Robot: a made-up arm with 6 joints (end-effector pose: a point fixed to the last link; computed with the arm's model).
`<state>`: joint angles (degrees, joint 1 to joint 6).
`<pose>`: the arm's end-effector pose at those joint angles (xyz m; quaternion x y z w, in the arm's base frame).
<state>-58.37 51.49 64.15 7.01 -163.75 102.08</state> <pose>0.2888 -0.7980 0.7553 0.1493 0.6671 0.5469 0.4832</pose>
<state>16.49 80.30 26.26 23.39 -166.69 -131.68</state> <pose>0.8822 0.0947 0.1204 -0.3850 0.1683 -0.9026 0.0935</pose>
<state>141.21 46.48 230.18 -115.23 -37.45 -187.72</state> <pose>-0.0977 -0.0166 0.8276 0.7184 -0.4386 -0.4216 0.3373</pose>
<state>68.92 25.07 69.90 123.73 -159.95 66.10</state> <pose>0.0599 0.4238 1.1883 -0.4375 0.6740 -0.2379 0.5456</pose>
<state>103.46 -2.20 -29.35 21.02 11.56 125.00</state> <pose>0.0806 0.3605 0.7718 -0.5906 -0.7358 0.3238 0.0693</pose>
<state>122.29 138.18 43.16 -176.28 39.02 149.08</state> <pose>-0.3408 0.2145 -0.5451 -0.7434 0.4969 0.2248 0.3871</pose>
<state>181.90 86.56 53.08 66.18 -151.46 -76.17</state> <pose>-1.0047 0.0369 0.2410 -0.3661 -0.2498 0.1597 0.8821</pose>
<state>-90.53 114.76 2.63 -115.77 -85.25 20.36</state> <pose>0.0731 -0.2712 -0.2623 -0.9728 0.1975 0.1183 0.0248</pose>
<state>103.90 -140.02 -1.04 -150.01 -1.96 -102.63</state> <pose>0.0008 -0.6302 0.1135 0.2711 -0.5625 -0.3147 0.7149</pose>
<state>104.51 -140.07 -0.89 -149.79 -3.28 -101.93</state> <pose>0.0079 -0.6303 0.1128 0.2749 -0.5563 -0.3252 0.7136</pose>
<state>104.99 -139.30 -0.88 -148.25 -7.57 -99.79</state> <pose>0.0154 -0.6292 0.1240 0.2677 -0.5435 -0.3640 0.7074</pose>
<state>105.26 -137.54 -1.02 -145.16 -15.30 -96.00</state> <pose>0.0228 -0.6259 0.1490 0.2472 -0.5218 -0.4344 0.6913</pose>
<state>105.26 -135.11 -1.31 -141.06 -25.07 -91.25</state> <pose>0.0289 -0.6200 0.1828 0.2183 -0.4935 -0.5207 0.6616</pose>
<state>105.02 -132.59 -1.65 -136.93 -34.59 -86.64</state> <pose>0.0328 -0.6124 0.2167 0.1904 -0.4651 -0.6004 0.6221</pose>
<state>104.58 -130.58 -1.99 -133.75 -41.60 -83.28</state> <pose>0.0332 -0.6053 0.2429 0.1701 -0.4451 -0.6558 0.5855</pose>
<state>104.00 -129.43 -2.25 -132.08 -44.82 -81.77</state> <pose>0.0297 -0.6009 0.2574 0.1581 -0.4385 -0.6813 0.5644</pose>
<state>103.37 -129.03 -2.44 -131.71 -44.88 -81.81</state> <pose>0.0235 -0.5993 0.2624 0.1514 -0.4432 -0.6836 0.5597</pose>
